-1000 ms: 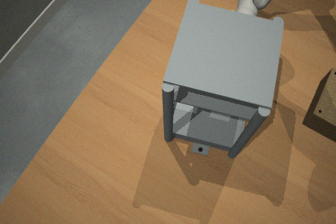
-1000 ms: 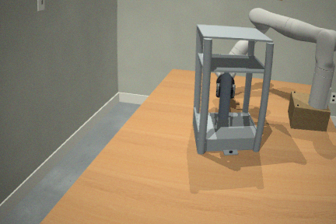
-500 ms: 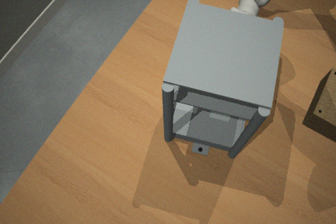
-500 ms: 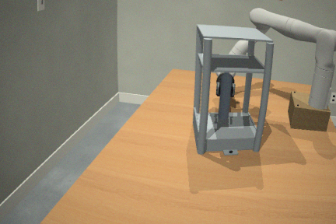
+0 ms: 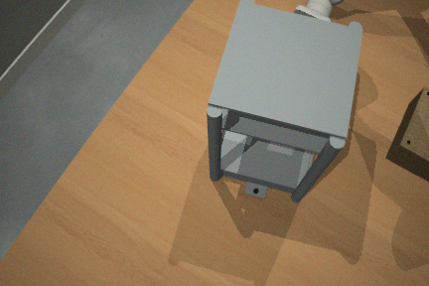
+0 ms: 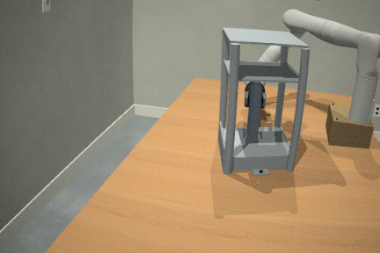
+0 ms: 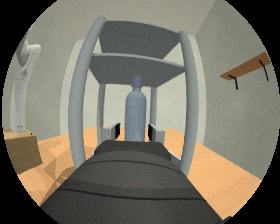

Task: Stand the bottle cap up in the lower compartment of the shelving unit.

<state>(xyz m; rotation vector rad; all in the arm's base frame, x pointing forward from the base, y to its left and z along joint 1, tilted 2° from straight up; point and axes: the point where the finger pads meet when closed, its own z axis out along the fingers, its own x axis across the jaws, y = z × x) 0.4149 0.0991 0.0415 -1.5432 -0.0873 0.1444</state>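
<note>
Now: hand 30 mm past the grey shelving unit, 100 mm to the right of it and 40 mm below it.
</note>
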